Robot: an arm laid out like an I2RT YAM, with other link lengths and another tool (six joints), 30 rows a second.
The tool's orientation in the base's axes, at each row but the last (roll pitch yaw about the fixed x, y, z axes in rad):
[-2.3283, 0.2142, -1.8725]
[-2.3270, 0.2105, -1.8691]
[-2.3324, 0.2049, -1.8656]
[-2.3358, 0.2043, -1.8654]
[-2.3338, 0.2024, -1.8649]
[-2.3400, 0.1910, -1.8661]
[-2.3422, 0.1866, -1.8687]
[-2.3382, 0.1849, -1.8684]
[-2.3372, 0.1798, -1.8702]
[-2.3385, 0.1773, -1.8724]
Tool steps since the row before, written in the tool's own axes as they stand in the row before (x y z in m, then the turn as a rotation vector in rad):
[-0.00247, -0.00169, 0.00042, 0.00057, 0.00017, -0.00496]
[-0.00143, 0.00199, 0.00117, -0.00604, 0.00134, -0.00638]
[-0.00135, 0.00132, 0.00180, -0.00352, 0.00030, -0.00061]
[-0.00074, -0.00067, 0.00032, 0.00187, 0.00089, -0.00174]
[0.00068, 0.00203, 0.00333, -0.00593, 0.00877, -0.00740]
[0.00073, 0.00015, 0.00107, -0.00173, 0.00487, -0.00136]
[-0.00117, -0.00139, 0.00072, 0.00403, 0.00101, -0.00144]
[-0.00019, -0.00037, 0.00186, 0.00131, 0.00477, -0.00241]
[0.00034, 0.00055, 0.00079, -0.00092, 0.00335, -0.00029]
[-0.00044, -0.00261, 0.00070, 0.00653, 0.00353, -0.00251]
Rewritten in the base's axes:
[0.00206, 0.00168, 0.00144, -0.00393, -0.00009, 0.00309]
[0.00006, 0.00194, -0.00190, -0.00379, 0.00660, 0.00459]
[0.00089, 0.00158, -0.00188, 0.00037, 0.00345, 0.00092]
[0.00086, 0.00044, 0.00041, -0.00236, -0.00132, 0.00017]
[0.00099, -0.00020, -0.00383, -0.00916, 0.00910, -0.00001]
[0.00047, -0.00072, -0.00098, -0.00354, 0.00336, -0.00218]
[0.00173, 0.00058, 0.00070, -0.00284, -0.00333, -0.00047]
[0.00164, -0.00011, -0.00097, -0.00511, 0.00056, -0.00197]
[0.00013, -0.00021, -0.00099, -0.00204, 0.00199, -0.00201]
[0.00227, -0.00051, 0.00145, -0.00593, -0.00474, -0.00194]

